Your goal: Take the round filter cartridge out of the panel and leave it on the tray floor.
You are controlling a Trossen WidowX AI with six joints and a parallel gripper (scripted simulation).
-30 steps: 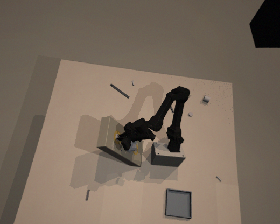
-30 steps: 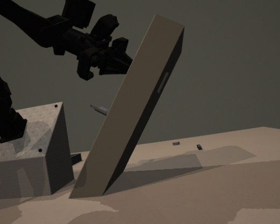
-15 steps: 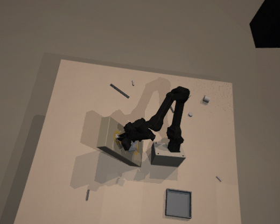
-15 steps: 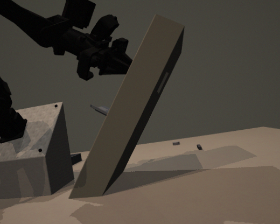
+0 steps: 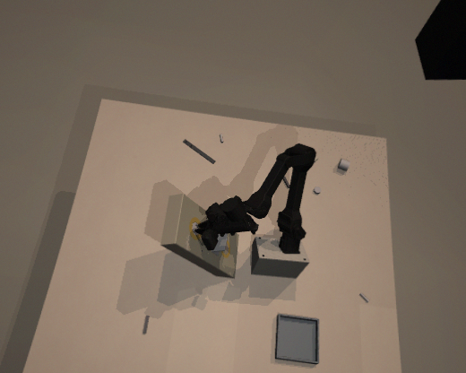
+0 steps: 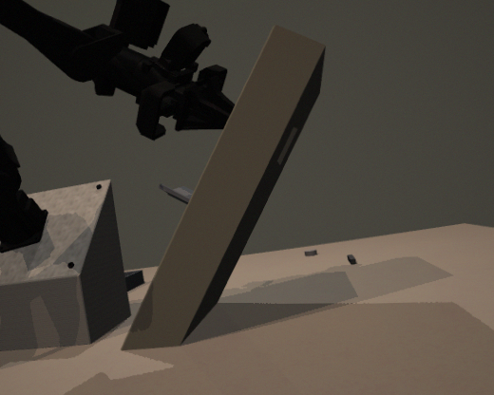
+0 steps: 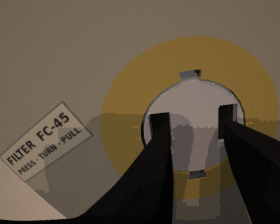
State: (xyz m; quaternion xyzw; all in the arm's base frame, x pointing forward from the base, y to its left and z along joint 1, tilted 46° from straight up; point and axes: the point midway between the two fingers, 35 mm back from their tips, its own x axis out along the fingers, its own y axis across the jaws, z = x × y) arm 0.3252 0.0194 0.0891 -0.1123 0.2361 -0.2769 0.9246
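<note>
The round filter cartridge lies 2 cm ahead of my gripper tip and 1 cm below it. From my gripper tip the other things lie so: grey shelf: 8 cm behind, 1 cm to the left, 10 cm below; grey framed tray: 37 cm behind, 34 cm to the left, 24 cm below; service panel: 3 cm behind, 9 cm below.
</note>
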